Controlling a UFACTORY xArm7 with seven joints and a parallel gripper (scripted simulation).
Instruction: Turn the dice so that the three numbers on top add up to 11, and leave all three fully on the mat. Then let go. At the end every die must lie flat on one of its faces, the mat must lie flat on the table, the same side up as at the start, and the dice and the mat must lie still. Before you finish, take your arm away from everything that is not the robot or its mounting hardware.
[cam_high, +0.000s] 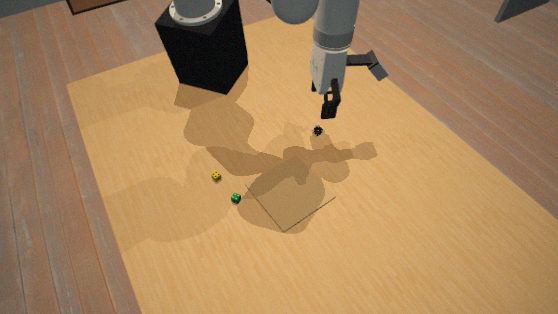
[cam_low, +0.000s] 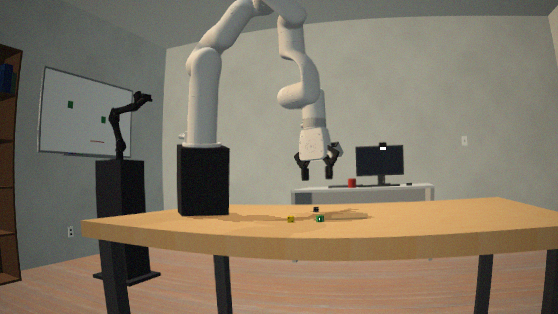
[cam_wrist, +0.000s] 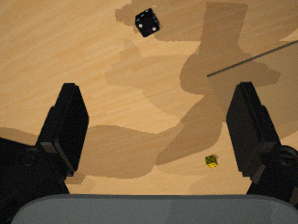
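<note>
Right now my hand is 10 cm above the black die. The rest, counted from my hand: yellow die 1 cm behind, 27 cm to the right, 10 cm below; then green die 7 cm ahead, 26 cm to the right, 10 cm below; then tan mat 10 cm ahead, 15 cm to the right, 11 cm below.
</note>
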